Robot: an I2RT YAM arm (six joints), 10 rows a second.
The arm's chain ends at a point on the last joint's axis. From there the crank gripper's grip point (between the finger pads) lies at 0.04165 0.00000 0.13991 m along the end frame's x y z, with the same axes.
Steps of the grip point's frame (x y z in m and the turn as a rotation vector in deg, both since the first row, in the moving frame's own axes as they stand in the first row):
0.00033, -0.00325, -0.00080, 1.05, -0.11, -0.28
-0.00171, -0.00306, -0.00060, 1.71, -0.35, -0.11
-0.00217, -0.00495, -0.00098, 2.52, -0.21, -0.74
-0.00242, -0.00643, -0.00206, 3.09, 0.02, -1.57
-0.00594, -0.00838, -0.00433, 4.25, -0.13, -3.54
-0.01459, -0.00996, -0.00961, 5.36, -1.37, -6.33
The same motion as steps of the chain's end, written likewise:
0.00061, -0.00048, -0.00085, 1.05, -0.11, -0.28
-0.00085, 0.00120, -0.00079, 1.71, -0.35, -0.11
-0.00161, 0.00174, -0.00098, 2.52, -0.21, -0.74
-0.00235, 0.00225, -0.00181, 3.09, 0.02, -1.57
-0.00522, 0.00454, -0.00394, 4.25, -0.13, -3.54
-0.01027, 0.00753, -0.00974, 5.36, -1.37, -6.33

